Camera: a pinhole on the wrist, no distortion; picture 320 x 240 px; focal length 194.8 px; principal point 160.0 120.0 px. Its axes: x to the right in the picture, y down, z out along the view. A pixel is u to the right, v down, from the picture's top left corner.
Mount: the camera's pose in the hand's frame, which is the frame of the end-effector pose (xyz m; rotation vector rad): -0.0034 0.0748 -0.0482 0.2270 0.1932 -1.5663
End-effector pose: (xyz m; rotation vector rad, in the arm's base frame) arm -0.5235 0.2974 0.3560 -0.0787 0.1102 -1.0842
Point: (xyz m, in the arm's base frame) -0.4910 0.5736 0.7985
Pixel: 95 22
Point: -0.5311 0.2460 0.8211
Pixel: 167 132
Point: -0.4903 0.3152 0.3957
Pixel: 192 126
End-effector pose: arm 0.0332 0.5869 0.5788 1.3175 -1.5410 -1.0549
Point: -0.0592 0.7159 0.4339
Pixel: 258 20
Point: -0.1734 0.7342 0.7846
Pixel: outside the picture
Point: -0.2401 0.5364 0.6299
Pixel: 68 188
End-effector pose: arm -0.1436 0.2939 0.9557 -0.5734 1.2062 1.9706
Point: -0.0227 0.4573 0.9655
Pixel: 278 109
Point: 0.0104 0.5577 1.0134
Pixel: 239 104
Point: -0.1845 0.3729 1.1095
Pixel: 84 70
